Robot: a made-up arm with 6 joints. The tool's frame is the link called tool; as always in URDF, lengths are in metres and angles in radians. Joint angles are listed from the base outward. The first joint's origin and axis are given. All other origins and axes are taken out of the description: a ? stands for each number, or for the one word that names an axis. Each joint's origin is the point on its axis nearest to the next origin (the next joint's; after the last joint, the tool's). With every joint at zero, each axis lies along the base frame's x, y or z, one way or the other. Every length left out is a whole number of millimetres.
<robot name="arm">
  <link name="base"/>
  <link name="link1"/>
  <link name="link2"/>
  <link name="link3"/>
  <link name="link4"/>
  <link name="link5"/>
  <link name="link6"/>
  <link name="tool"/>
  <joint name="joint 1" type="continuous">
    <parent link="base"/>
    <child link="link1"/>
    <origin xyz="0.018 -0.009 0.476" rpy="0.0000 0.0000 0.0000"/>
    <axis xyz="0 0 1"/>
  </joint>
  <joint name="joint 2" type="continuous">
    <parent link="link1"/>
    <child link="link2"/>
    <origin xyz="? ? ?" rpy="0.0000 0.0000 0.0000"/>
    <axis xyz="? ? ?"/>
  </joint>
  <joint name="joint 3" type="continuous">
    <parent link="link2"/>
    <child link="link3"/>
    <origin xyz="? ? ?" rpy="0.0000 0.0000 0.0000"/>
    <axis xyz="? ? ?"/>
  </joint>
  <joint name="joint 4" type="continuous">
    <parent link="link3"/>
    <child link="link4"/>
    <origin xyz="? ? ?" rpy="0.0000 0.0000 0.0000"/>
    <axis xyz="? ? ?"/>
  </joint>
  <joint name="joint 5" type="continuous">
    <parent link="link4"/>
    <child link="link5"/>
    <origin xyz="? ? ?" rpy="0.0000 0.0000 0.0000"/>
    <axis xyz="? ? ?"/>
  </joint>
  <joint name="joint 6" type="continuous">
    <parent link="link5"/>
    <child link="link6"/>
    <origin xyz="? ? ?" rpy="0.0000 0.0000 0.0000"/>
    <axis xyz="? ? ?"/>
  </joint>
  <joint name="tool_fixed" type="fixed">
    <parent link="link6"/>
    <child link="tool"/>
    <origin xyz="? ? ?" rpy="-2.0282 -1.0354 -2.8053"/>
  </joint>
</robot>
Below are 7 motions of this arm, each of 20 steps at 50 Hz.
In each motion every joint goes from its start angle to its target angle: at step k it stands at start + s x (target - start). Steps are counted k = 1, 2, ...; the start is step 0. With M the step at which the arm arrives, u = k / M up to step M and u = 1 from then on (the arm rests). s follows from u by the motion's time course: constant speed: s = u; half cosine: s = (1 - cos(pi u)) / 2; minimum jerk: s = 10 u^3 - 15 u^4 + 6 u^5.
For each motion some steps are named. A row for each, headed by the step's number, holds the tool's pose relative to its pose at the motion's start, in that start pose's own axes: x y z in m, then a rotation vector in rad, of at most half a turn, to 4 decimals.
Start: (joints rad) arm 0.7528 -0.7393 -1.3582 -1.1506 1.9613 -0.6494
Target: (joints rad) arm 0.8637 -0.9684 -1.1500 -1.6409 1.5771 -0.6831
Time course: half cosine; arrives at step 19
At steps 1, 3, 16, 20:
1: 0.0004 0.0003 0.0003 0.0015 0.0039 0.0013
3: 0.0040 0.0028 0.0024 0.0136 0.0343 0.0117
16: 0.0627 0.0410 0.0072 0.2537 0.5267 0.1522
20: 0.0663 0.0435 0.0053 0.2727 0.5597 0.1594

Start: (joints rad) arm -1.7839 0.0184 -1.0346 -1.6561 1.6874 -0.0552
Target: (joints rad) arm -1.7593 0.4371 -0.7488 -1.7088 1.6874 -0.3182
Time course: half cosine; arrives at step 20
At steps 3, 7, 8, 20:
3: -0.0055 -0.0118 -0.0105 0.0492 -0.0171 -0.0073
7: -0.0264 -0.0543 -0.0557 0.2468 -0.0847 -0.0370
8: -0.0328 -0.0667 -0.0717 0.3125 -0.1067 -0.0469
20: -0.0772 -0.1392 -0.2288 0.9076 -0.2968 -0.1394

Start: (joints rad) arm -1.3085 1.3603 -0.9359 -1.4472 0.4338 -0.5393
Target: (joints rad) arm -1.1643 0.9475 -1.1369 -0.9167 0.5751 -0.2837
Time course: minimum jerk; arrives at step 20
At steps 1, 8, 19, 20:
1: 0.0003 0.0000 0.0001 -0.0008 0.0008 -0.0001
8: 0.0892 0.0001 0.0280 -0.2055 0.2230 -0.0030
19: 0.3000 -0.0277 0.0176 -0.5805 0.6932 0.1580
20: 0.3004 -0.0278 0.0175 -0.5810 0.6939 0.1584

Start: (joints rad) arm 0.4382 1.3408 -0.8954 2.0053 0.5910 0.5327
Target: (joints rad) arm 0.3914 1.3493 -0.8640 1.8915 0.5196 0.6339
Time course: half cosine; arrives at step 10
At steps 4, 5, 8, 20:
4: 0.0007 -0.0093 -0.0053 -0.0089 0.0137 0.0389
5: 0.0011 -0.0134 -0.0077 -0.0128 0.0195 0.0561
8: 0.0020 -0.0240 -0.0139 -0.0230 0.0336 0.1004
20: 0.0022 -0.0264 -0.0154 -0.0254 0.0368 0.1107

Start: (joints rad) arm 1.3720 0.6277 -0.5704 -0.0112 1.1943 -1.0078
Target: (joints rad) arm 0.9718 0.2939 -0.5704 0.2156 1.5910 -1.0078
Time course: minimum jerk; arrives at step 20
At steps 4, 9, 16, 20:
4: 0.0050 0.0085 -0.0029 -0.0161 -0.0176 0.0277
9: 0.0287 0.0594 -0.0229 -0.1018 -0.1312 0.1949
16: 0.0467 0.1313 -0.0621 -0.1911 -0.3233 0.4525
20: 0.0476 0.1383 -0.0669 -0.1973 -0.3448 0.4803

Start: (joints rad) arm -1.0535 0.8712 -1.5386 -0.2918 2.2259 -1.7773
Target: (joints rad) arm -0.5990 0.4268 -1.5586 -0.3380 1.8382 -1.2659
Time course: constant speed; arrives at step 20
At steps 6, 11, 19, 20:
6: -0.0040 -0.0546 -0.0538 -0.0552 0.3329 -0.0958
11: -0.0176 -0.1015 -0.1049 -0.0613 0.6104 -0.1510
19: -0.0640 -0.1723 -0.1971 0.0113 1.0393 -0.1849
20: -0.0721 -0.1802 -0.2093 0.0278 1.0903 -0.1839

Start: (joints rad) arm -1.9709 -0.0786 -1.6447 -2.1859 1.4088 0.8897
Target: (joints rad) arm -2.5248 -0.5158 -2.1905 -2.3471 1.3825 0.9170
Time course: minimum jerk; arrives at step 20
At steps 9, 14, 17, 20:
9: -0.0152 0.0421 0.2270 0.0334 0.4651 -0.0470
14: 0.0820 0.0255 0.4521 0.1303 0.9623 -0.0216
17: 0.1338 0.0046 0.5098 0.1717 1.1185 0.0036
20: 0.1449 -0.0003 0.5199 0.1802 1.1487 0.0095

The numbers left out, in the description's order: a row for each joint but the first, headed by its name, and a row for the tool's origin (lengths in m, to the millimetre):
joint 2: xyz -0.010 0.018 0.000, axis 0 1 0
joint 3: xyz 0.096 0.000 0.452, axis 0 1 0
joint 4: xyz 0.054 0.000 -0.212, axis 0 0 -1
joint 5: xyz 0.012 0.014 0.000, axis 0 1 0
joint 6: xyz 0.120 0.000 -0.135, axis 0 0 -1
tool: xyz 0.029 -0.029 0.000

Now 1 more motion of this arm.
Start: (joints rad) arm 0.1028 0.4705 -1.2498 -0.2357 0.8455 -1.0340
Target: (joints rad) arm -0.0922 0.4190 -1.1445 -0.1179 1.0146 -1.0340
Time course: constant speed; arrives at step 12
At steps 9, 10, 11, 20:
9: 0.0137 0.1002 0.0063 -0.2673 -0.0930 0.0195
10: 0.0149 0.1108 0.0055 -0.2964 -0.1041 0.0232
11: 0.0162 0.1214 0.0045 -0.3254 -0.1154 0.0273
20: 0.0174 0.1318 0.0032 -0.3542 -0.1267 0.0317

